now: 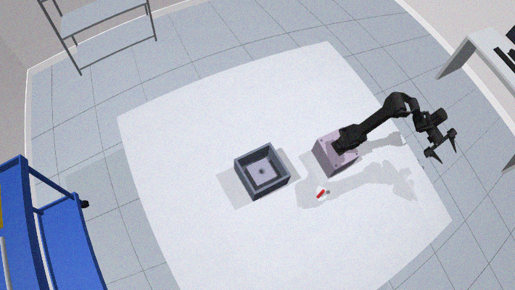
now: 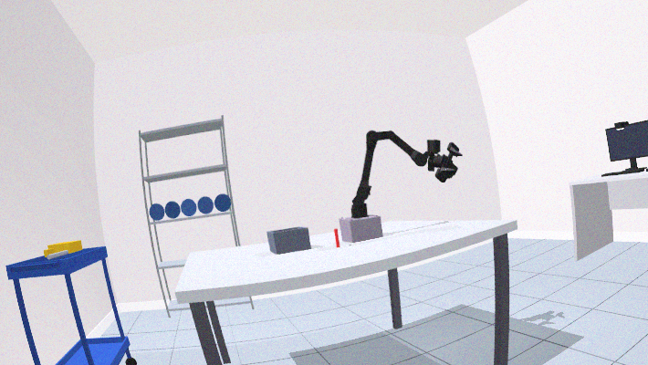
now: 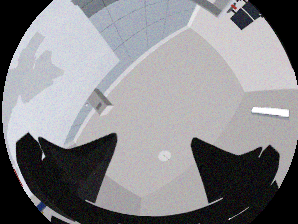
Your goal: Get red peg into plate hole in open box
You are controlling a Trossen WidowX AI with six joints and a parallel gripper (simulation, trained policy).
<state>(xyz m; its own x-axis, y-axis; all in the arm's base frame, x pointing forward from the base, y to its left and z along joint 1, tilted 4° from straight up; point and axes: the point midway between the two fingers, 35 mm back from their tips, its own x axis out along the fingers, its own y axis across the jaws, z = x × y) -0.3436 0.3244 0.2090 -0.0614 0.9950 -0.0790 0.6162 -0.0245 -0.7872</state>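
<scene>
Now: the red peg 520 mm ahead of my gripper tip, 260 mm to the right of it and 230 mm below it. Also, from my gripper tip: plate (680 mm ahead, 470 mm to the right, 230 mm below); then grey box (680 mm ahead, 470 mm to the right, 250 mm below).
</scene>
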